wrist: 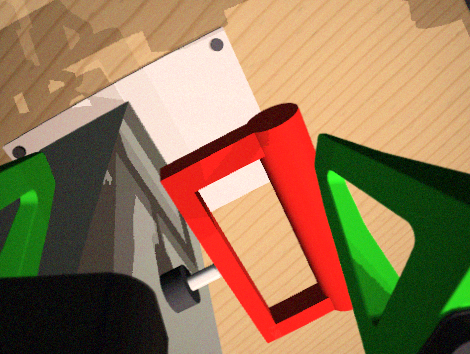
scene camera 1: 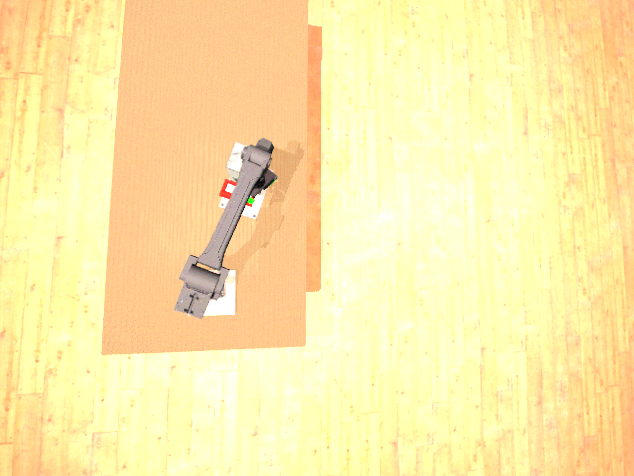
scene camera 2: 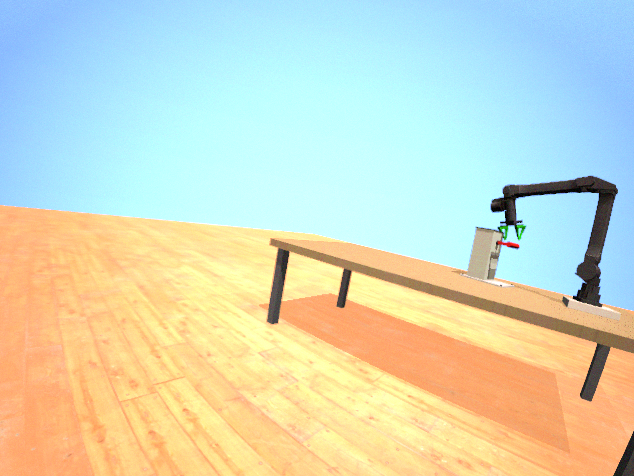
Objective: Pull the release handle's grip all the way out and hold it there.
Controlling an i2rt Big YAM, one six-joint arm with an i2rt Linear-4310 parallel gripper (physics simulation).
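Observation:
The red release handle (scene camera 1: 223,189) (scene camera 2: 509,245) is a rectangular loop with a thick round grip bar (wrist: 303,200) on its outer side. A short white rod (wrist: 204,278) joins it to the grey upright housing (scene camera 1: 234,163) (scene camera 2: 482,253) (wrist: 127,235) through a dark collar (wrist: 180,290). A small gap shows between loop and housing. My gripper (scene camera 2: 512,239) (wrist: 183,157) is open and empty, pointing down just above the handle. In the wrist view the right green finger borders the grip bar's outer side; the left overlaps the housing. The arm hides part of the handle in the top view.
The housing stands on a white base plate (scene camera 1: 254,212) (scene camera 2: 501,283) (wrist: 200,90) with dark bolts, on the wooden table (scene camera 1: 168,102) (scene camera 2: 389,261). The arm's white base (scene camera 1: 227,302) (scene camera 2: 588,307) is near the table's end. The housing rises close beside the left finger.

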